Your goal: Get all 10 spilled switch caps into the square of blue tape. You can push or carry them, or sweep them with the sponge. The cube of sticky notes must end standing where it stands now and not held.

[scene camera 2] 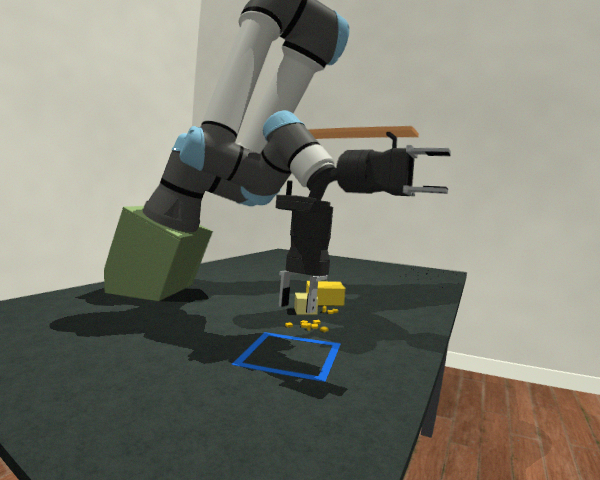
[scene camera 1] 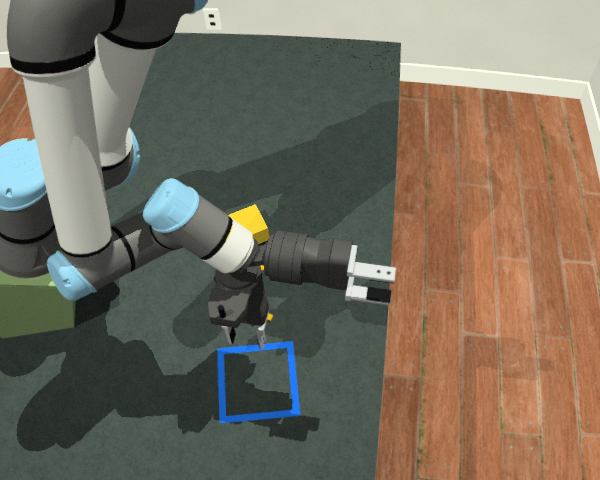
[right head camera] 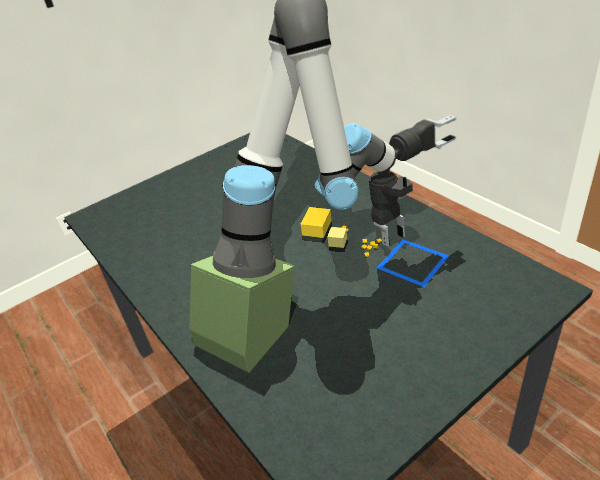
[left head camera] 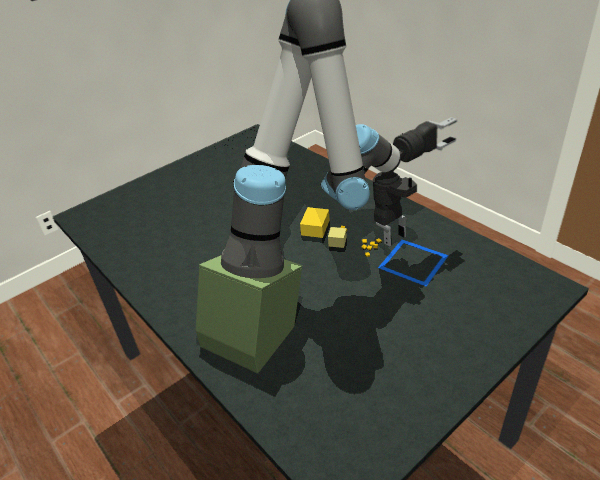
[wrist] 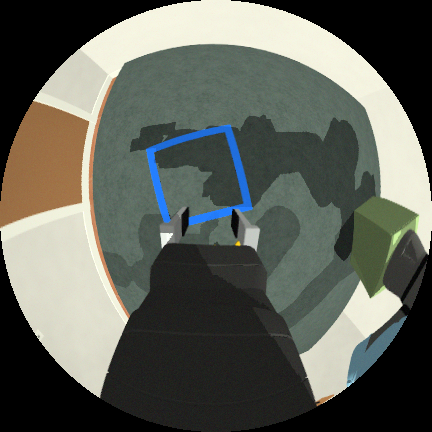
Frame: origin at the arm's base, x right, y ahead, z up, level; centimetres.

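Seen in the pictures: hand at its tool point: [scene camera 2: 297,299] [scene camera 1: 246,337] [right head camera: 393,235] [left head camera: 394,235] [wrist: 209,220]; arm's base at its link origin: [scene camera 2: 170,219] [scene camera 1: 28,244] [right head camera: 243,264] [left head camera: 252,264].
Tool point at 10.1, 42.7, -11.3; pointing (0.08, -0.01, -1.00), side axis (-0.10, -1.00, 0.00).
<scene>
Pixels of each thing's middle, then the offset from my tool point to it, as dx, dy, dz.
- pale yellow sticky-note cube at the middle of its body: [scene camera 2: 305,303] [right head camera: 337,237] [left head camera: 337,237] -17.1, -5.9, -6.2
- larger yellow sponge at the middle of its body: [scene camera 1: 243,229] [scene camera 2: 324,293] [right head camera: 316,222] [left head camera: 315,222] -27.3, -5.3, -5.8
Several small orange switch caps [left head camera: 372,243] [right head camera: 373,243] [scene camera 2: 305,325] lie loosely clustered outside the blue tape square [left head camera: 402,275] [right head camera: 401,276] [scene camera 1: 221,385] [scene camera 2: 279,371] [wrist: 238,167]. More caps [left head camera: 343,227] [right head camera: 345,228] [scene camera 2: 332,311] lie by the pale yellow sticky-note cube [left head camera: 337,237] [right head camera: 337,237] [scene camera 2: 300,303], partly hidden in the head views. The cube stands beside the larger yellow sponge [left head camera: 314,222] [right head camera: 315,222] [scene camera 1: 248,220] [scene camera 2: 332,293]. My gripper [left head camera: 394,238] [right head camera: 393,238] [scene camera 1: 246,343] [scene camera 2: 297,307] [wrist: 210,220] points down, open and empty, above the table near the square's cap-side edge. Its body hides most caps in the wrist view.
The second gripper [left head camera: 451,130] [scene camera 1: 391,285] [scene camera 2: 446,170] on the bracket points sideways, open and empty. The arm stands on a green pedestal [left head camera: 230,310] [right head camera: 220,310] [scene camera 1: 37,310] [scene camera 2: 145,260] [wrist: 370,240]. The arm's shadow crosses the tape square.
</scene>
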